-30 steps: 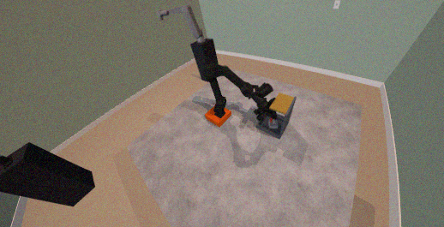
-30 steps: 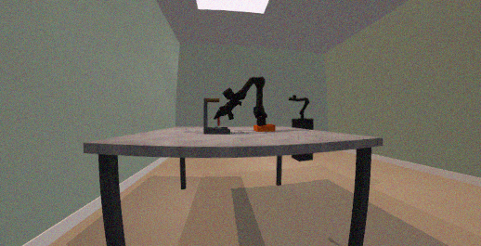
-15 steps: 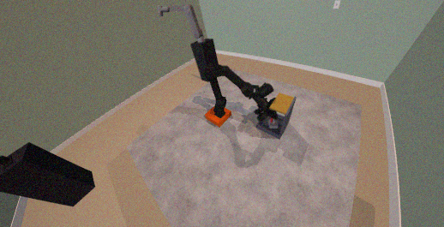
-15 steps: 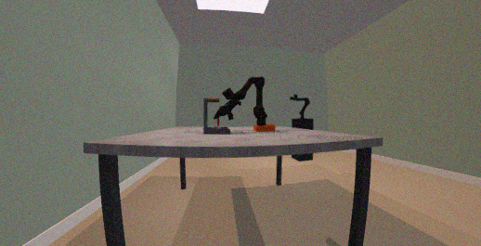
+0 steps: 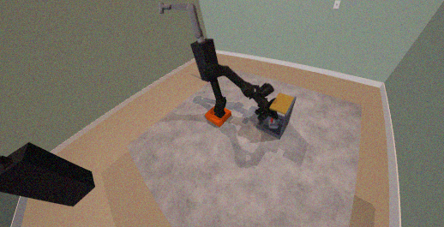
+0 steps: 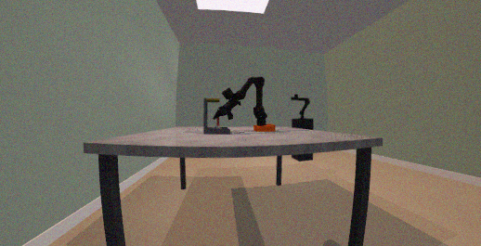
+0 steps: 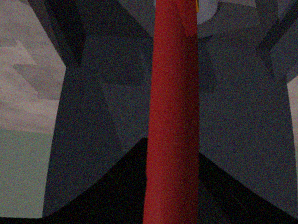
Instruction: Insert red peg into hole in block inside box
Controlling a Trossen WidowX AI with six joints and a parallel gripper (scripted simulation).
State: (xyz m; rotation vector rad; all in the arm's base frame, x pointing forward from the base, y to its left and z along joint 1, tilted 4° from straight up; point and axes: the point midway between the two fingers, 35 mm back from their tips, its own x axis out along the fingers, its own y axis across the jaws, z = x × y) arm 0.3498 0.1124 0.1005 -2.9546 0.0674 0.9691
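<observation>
The yellow roof lies 130 mm above my gripper tip and 10 mm to the left of it. Round my gripper tip: red peg 30 mm behind, 10 mm below.
</observation>
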